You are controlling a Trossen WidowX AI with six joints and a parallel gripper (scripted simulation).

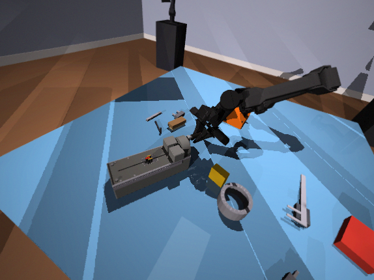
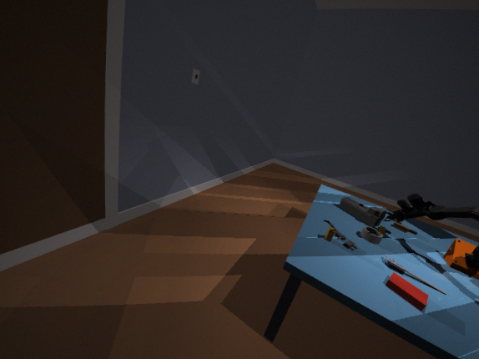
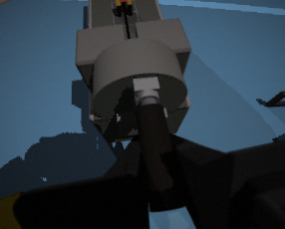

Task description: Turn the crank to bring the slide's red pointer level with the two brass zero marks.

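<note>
Right now the yellow block is 4 cm ahead of my gripper tip, 13 cm to the left of it and 6 cm below it. Also, from my gripper tip: dark crank handle 1 cm behind, 1 cm to the left, 3 cm above; then red pointer 14 cm ahead, 10 cm to the right, 1 cm below; then brown block 15 cm behind, 14 cm to the right, 8 cm below.
</note>
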